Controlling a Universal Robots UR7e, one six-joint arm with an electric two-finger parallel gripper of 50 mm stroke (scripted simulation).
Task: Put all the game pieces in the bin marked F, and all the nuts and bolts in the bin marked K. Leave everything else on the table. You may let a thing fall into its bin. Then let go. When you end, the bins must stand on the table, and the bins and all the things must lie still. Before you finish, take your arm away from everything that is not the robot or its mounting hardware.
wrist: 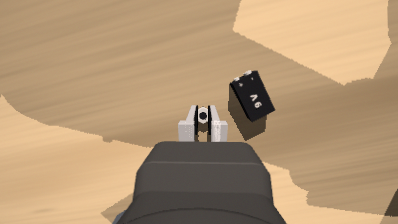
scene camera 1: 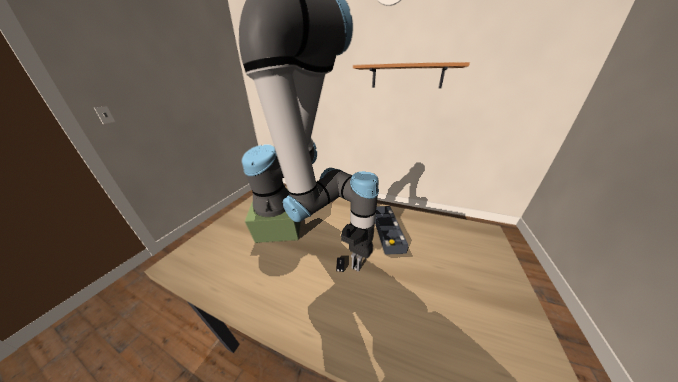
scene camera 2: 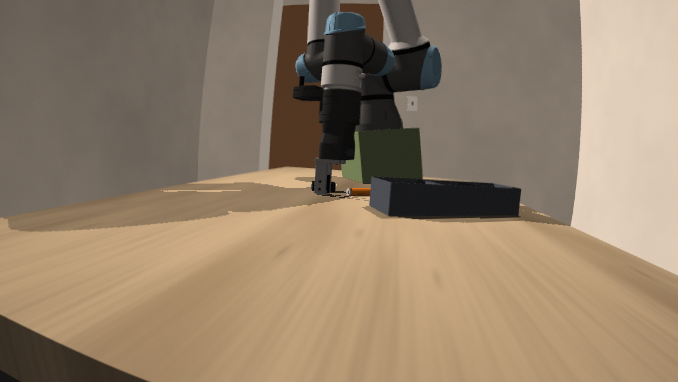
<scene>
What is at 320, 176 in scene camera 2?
My gripper.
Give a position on a dark bin row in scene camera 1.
At 386, 223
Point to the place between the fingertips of my gripper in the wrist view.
203, 114
</scene>
